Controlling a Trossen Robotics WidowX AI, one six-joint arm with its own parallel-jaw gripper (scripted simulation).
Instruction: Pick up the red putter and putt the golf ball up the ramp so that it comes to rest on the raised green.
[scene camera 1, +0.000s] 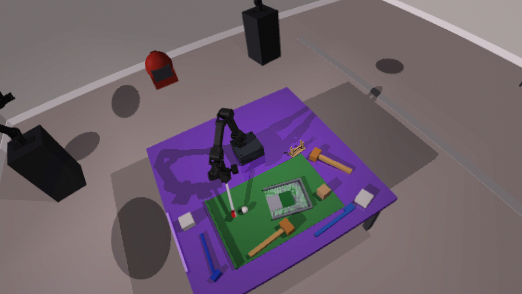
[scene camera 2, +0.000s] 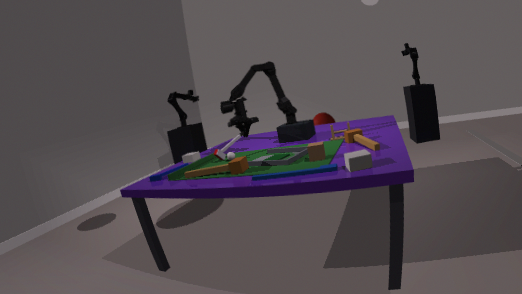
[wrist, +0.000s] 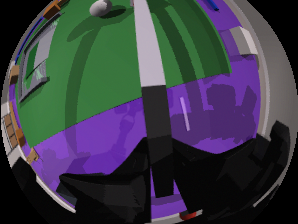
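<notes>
In the wrist view I find my gripper (wrist: 154, 140), and it is holding a putter. The same view gives me a grey ramp frame (wrist: 40, 52) too.
</notes>
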